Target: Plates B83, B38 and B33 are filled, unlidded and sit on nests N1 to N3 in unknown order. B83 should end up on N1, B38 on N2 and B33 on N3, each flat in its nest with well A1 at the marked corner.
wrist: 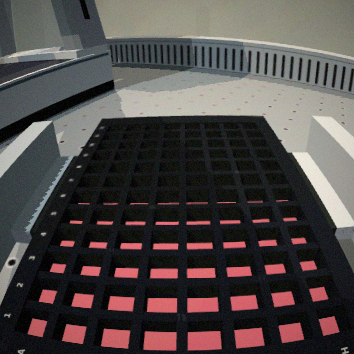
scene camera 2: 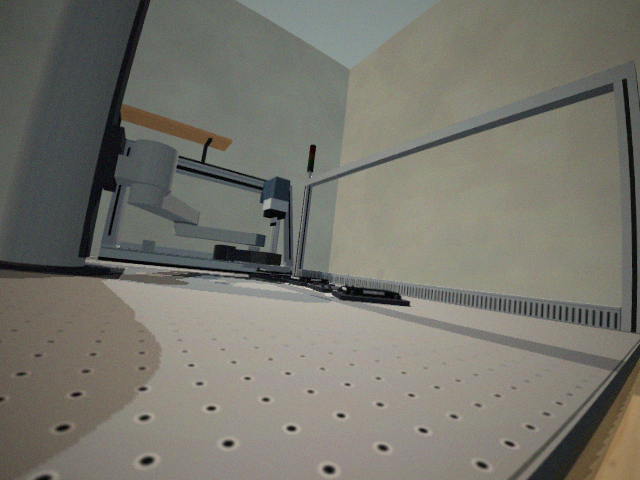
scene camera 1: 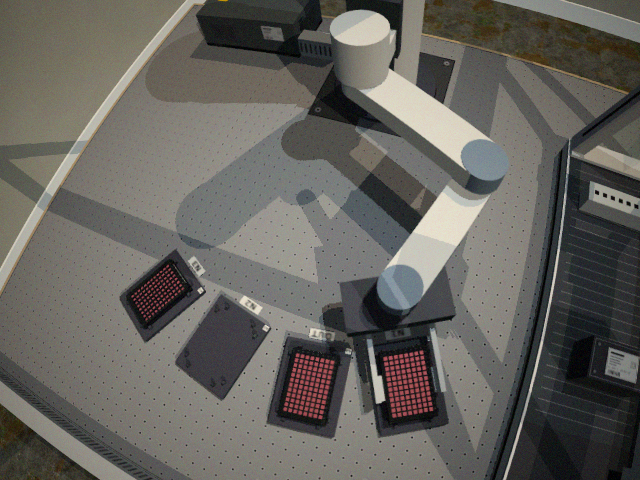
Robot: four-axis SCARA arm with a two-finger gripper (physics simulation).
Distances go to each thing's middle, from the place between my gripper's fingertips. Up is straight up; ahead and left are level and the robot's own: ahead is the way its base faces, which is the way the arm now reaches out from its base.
The nest N1 [scene camera 1: 385, 429] is 4 cm below my hand, 2 cm behind it and 1 cm to the right of it. From my hand the other things lie so: nest N3 [scene camera 1: 175, 311]: 53 cm to the right, 4 cm below, 1 cm behind; then OUT nest [scene camera 1: 329, 430]: 17 cm to the right, 4 cm below, 4 cm ahead; then nest N2 [scene camera 1: 222, 346]: 35 cm to the right, 4 cm below, 3 cm ahead.
